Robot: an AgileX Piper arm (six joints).
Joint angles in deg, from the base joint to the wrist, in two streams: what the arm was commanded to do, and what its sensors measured. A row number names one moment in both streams.
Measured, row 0:
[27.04, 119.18, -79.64, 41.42, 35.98, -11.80]
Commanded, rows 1 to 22:
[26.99, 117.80, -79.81, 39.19, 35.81, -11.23]
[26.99, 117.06, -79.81, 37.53, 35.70, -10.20]
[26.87, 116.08, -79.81, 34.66, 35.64, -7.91]
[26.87, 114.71, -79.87, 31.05, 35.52, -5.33]
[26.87, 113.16, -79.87, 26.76, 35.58, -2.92]
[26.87, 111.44, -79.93, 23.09, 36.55, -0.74]
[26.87, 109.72, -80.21, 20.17, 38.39, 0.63]
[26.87, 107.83, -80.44, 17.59, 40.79, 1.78]
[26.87, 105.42, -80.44, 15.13, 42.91, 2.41]
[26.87, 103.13, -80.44, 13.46, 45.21, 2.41]
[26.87, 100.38, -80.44, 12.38, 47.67, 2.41]
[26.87, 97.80, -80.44, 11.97, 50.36, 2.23]
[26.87, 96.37, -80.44, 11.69, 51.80, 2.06]
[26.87, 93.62, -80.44, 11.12, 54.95, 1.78]
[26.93, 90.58, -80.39, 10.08, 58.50, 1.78]
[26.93, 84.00, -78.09, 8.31, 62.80, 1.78]
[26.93, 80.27, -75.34, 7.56, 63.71, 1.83]
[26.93, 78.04, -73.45, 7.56, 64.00, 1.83]
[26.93, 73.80, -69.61, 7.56, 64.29, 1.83]
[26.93, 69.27, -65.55, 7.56, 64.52, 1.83]
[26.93, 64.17, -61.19, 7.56, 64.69, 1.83]
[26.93, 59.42, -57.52, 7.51, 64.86, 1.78]
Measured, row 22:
[27.10, 65.60, -62.05, 8.14, 64.06, 1.72]
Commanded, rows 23 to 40:
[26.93, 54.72, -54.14, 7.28, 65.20, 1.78]
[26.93, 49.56, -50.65, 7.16, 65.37, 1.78]
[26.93, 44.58, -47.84, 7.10, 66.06, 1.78]
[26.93, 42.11, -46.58, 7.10, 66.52, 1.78]
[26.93, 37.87, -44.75, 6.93, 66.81, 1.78]
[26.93, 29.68, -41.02, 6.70, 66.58, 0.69]
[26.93, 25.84, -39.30, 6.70, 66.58, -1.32]
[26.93, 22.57, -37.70, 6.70, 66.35, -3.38]
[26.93, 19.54, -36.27, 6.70, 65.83, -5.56]
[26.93, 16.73, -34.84, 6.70, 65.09, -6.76]
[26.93, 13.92, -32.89, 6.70, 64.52, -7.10]
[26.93, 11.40, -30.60, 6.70, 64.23, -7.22]
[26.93, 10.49, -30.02, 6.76, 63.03, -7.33]
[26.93, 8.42, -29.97, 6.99, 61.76, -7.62]
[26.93, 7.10, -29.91, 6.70, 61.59, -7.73]
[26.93, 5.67, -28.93, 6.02, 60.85, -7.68]
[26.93, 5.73, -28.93, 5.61, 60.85, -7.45]
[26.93, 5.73, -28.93, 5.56, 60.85, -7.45]
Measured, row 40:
[27.10, 6.25, -29.22, 6.47, 61.71, -6.93]
